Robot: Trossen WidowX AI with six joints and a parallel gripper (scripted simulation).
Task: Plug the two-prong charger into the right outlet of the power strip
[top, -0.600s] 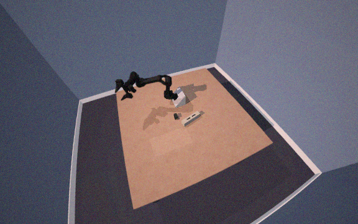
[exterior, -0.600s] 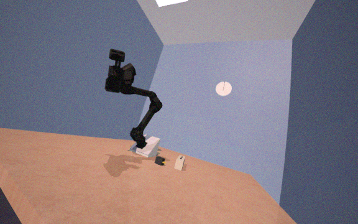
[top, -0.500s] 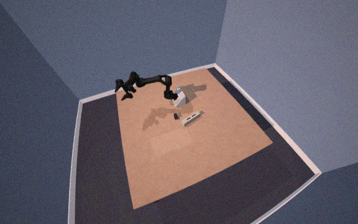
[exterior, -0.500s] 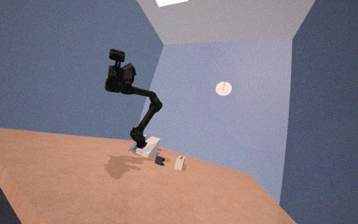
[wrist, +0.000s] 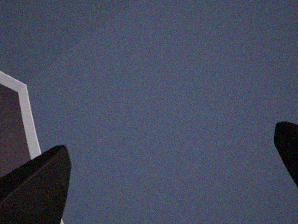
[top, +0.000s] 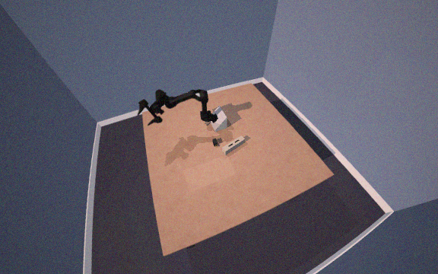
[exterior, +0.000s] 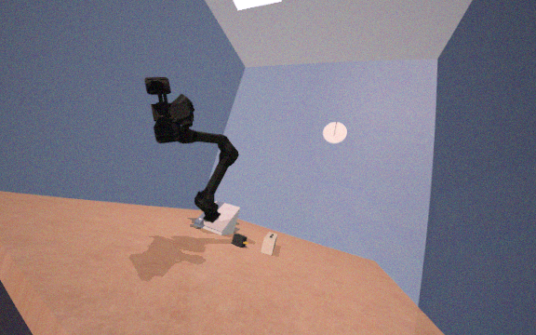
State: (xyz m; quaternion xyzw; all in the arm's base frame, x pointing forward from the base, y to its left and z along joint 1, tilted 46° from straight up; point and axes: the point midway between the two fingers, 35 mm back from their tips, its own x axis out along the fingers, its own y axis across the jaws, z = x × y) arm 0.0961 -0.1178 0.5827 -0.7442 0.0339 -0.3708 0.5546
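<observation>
Now: the dark charger 45 cm to the left of my gripper tip, 35 cm below it and 10 cm ahead of it.
</observation>
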